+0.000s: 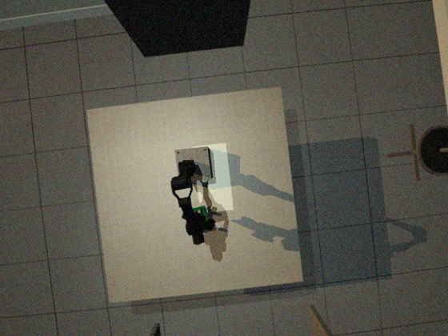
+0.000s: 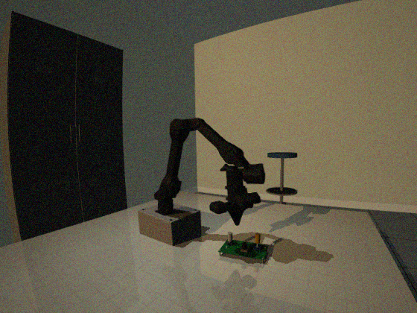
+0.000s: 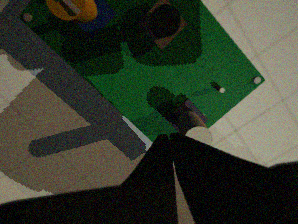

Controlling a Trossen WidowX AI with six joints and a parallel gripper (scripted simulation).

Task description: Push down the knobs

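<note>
Right now the pale knob is 5 cm below my gripper tip, 2 cm behind it and 1 cm to the right of it. Round my gripper tip: yellow knob 8 cm ahead, 3 cm below, 1 cm to the left.
</note>
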